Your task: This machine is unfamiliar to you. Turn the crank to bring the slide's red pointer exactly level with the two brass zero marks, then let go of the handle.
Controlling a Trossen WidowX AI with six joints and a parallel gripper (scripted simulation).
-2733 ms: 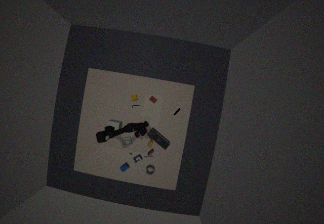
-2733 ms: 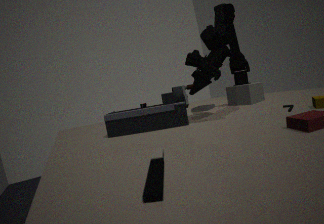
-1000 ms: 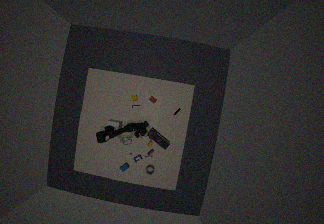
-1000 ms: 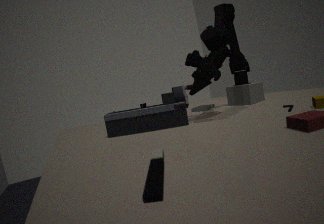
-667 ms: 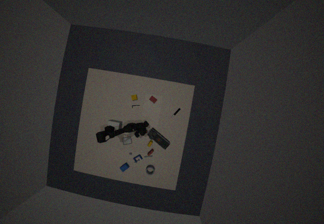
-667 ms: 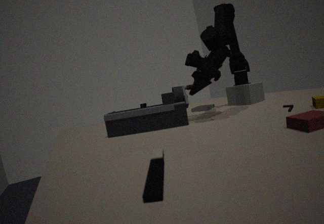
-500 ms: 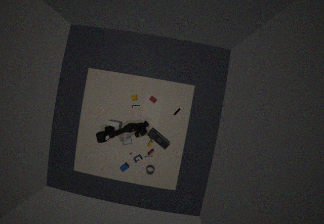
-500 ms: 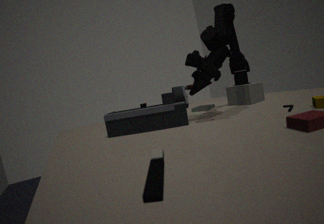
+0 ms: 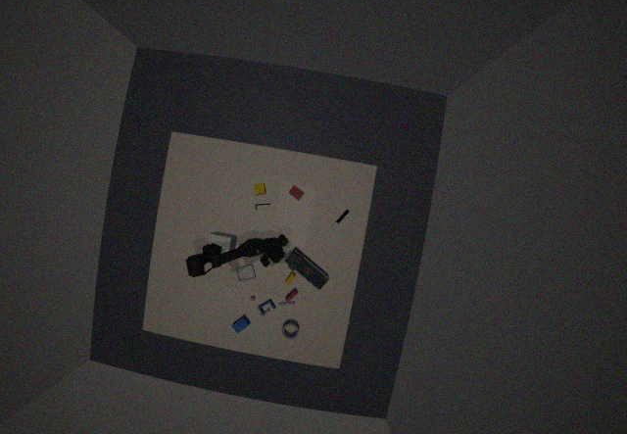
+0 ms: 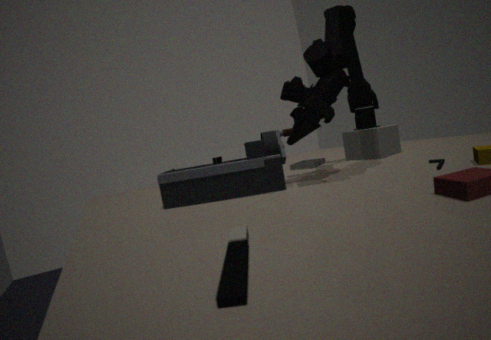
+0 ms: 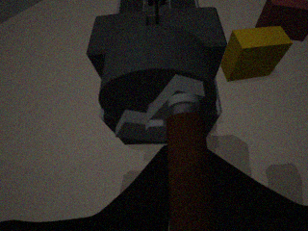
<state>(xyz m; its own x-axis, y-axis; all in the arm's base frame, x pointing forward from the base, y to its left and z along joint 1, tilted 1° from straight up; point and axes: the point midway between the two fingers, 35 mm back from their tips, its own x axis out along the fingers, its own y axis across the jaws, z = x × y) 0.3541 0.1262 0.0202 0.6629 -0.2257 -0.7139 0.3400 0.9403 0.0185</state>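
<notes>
Right now the brown crank handle is 20 mm behind my gripper tip, 10 mm to the left of it and 30 mm above it. Also, from my gripper tip: red pointer (160 mm ahead, 40 mm to the right, 10 mm below); then grey plate (180 mm behind, 210 mm to the right, 90 mm below); then blue piece (100 mm behind, 520 mm to the right, 70 mm below).
</notes>
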